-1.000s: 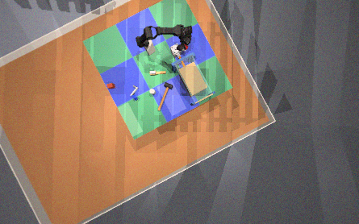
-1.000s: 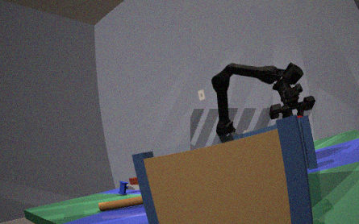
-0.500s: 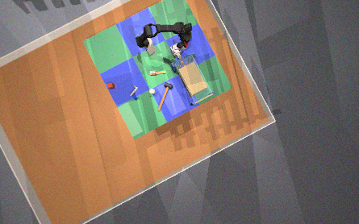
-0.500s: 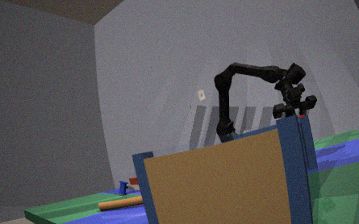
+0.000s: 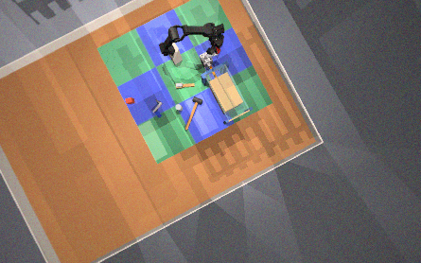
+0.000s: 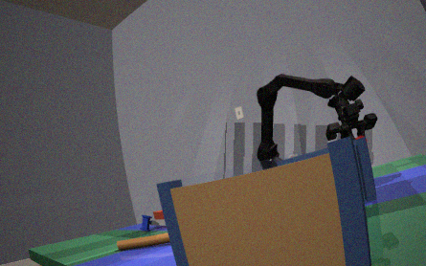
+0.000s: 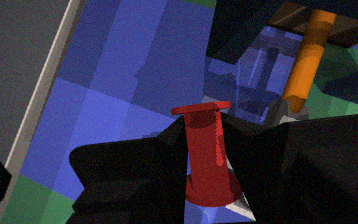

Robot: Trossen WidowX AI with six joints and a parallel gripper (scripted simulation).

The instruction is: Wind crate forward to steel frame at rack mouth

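Right now the winch is 11 cm to the right of my gripper tip, 10 cm below it and 6 cm behind it. Round my gripper tip: blue-framed guard cubby: 36 cm ahead, 13 cm to the right, 5 cm below; then red grip: 2 cm behind, 1 cm to the right; then blue piece: 78 cm to the right, 15 cm ahead, 10 cm below.
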